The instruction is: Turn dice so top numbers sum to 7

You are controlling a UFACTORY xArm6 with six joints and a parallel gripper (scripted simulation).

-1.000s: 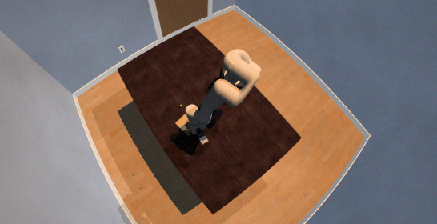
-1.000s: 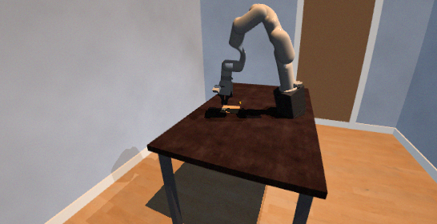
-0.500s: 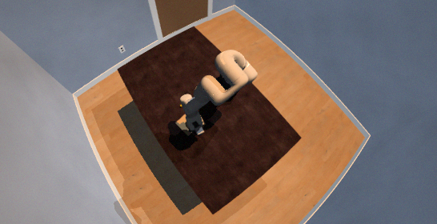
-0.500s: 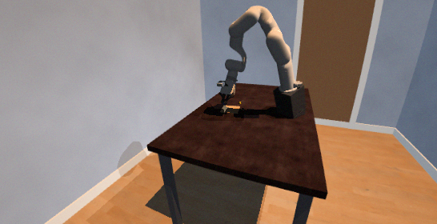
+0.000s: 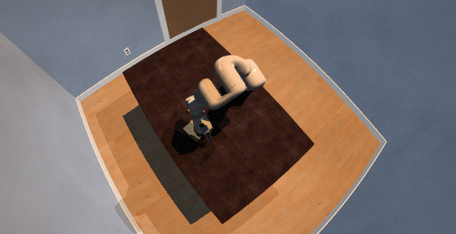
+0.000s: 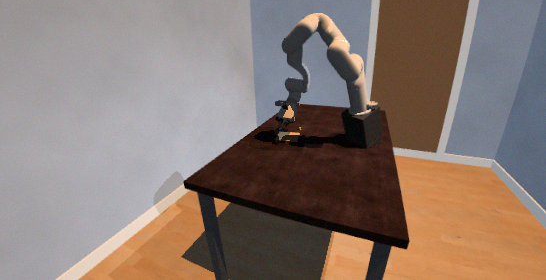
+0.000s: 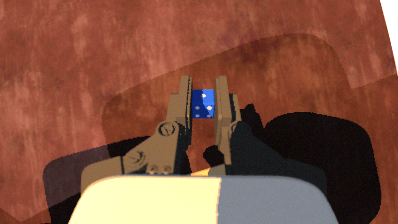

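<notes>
The mat lies 1 cm ahead of my hand, 13 cm to the right of it and 11 cm below it. Also, from my hand: blue die 1 cm to the left, 1 cm below; yellow die 3 cm behind, 28 cm to the right, 11 cm below; black die 9 cm behind, 15 cm to the right, 11 cm below.
</notes>
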